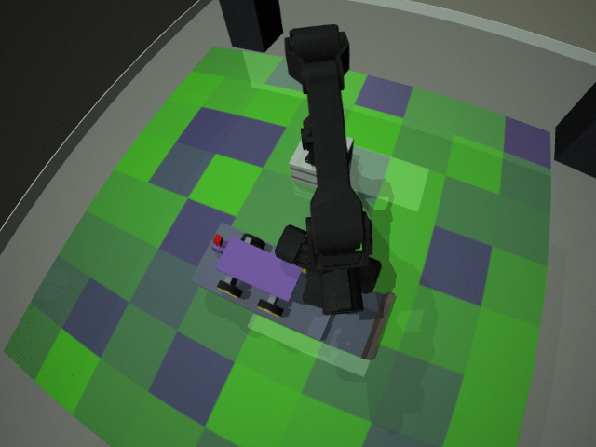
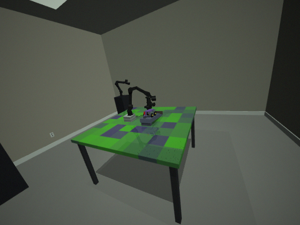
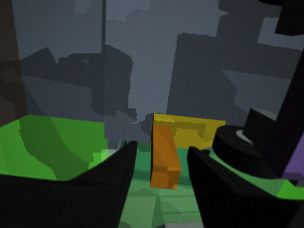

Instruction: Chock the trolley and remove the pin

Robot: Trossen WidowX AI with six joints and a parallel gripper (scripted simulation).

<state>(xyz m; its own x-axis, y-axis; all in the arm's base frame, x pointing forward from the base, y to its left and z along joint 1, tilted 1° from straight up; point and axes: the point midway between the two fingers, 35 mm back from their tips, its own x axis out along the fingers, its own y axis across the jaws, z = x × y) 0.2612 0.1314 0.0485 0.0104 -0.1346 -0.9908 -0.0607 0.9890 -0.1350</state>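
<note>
The yellow chock is 2 cm to the right of my gripper tip, 1 cm below it and 1 cm ahead of it. Also, from my gripper tip: green tray (10 cm below, 7 cm behind, 3 cm to the right); purple-topped trolley (11 cm to the right, 7 cm ahead, 2 cm above); grey ramp (10 cm to the right, 7 cm ahead, 4 cm below).
</note>
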